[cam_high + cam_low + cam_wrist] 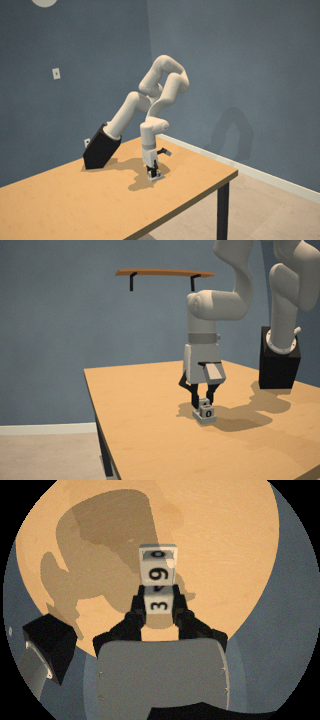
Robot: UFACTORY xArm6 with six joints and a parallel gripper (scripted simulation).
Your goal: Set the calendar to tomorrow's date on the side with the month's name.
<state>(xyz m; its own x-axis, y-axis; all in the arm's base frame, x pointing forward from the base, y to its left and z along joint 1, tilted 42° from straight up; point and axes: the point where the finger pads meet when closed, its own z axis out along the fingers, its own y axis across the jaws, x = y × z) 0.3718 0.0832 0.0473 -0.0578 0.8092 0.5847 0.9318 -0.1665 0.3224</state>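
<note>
My gripper is now 20 mm to the right of the grey tray and 40 mm above it. Also, from my hand: digit cube 30 mm to the left, 30 mm below.
</note>
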